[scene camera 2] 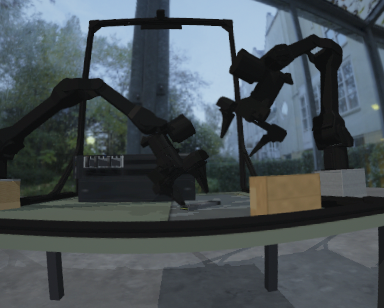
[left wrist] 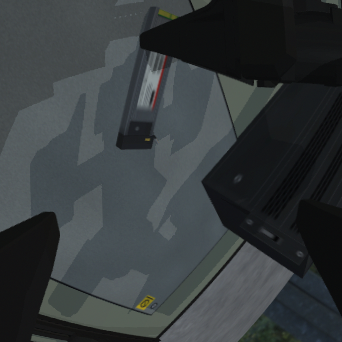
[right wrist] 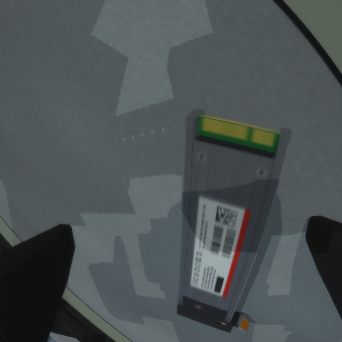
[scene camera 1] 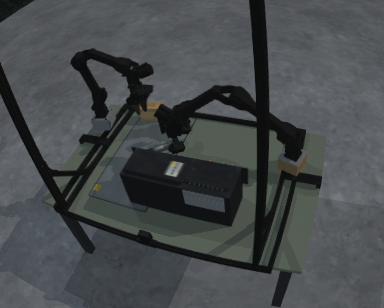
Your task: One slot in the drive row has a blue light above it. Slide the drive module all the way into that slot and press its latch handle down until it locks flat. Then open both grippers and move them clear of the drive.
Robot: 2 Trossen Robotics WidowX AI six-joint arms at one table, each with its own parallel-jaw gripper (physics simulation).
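The grey drive module lies flat on the dark mat, with a white label, gold contacts at one end and an orange-marked latch part at the other. My right gripper is open and empty, low over the module, its fingers apart on either side. My left gripper is open and empty, higher above the table. The black drive chassis stands beside the mat. No blue light shows; its location cannot be told.
Wooden blocks stand at the table's far edge in scene camera 1. A black frame post rises at the right there. Small orange marks show along the chassis's far edge. The right arm reaches low beside the chassis.
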